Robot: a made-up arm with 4 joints. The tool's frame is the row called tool.
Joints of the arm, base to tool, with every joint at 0 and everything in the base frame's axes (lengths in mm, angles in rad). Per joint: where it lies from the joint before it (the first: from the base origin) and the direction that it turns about. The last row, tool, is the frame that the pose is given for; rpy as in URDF.
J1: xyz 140 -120 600 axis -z
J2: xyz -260 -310 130 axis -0.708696 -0.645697 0.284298
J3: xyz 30 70 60 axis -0.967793 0.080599 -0.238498
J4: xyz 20 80 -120 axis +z
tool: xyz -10 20 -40 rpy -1.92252 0.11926 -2.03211
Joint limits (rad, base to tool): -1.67..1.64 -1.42..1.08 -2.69..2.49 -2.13..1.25
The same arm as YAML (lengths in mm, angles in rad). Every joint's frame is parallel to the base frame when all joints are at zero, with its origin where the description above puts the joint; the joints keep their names.
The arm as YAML. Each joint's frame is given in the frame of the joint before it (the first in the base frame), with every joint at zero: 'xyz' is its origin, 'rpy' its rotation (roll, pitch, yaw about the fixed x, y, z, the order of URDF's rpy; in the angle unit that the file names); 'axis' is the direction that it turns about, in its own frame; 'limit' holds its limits. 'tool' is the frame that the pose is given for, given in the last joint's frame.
units:
  length: mm
  angle: rad
joints:
  - name: J1
    type: revolute
    origin:
      xyz: [140.0, -120.0, 600.0]
      rpy: [0.0, 0.0, 0.0]
    axis: "-z"
    limit:
      lower: -1.67
      upper: 1.64
  - name: J2
    type: revolute
    origin:
      xyz: [-260.0, -310.0, 130.0]
      rpy: [0.0, 0.0, 0.0]
    axis: [-0.708696, -0.645697, 0.284298]
    limit:
      lower: -1.42
      upper: 1.08
  - name: J3
    type: revolute
    origin:
      xyz: [30.0, 70.0, 60.0]
      rpy: [0.0, 0.0, 0.0]
    axis: [-0.967793, 0.080599, -0.238498]
    limit:
      lower: -2.69
      upper: 2.49
  - name: J4
    type: revolute
    origin:
      xyz: [20.0, 80.0, -120.0]
      rpy: [0.0, 0.0, 0.0]
    axis: "+z"
    limit:
      lower: -2.13
      upper: 1.25
tool:
  origin:
    xyz: [-10.0, 20.0, -40.0]
    rpy: [-1.9225, 0.1193, -2.0321]

